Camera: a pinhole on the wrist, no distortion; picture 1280 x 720 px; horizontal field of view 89.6 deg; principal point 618.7 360.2 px. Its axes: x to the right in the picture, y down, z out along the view. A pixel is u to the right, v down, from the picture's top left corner.
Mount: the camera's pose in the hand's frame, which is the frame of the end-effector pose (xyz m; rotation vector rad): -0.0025 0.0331 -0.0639 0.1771 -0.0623 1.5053
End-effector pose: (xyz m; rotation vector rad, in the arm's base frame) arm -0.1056 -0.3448 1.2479 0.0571 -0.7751 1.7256
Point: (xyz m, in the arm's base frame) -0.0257 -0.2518 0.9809
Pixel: behind the camera
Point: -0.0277 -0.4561 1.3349
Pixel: 211 672
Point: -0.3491 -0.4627 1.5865
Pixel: 776 246
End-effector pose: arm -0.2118 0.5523 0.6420 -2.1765 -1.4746 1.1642
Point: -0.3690 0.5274 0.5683
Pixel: 498 424
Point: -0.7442 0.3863 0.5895
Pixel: 374 629
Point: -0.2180 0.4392 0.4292
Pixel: 1174 434
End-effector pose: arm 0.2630 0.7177 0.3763 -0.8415 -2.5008 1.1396
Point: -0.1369 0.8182 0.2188
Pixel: outside the picture
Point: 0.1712 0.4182 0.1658
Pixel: 604 567
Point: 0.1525 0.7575 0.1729
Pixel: 1034 86
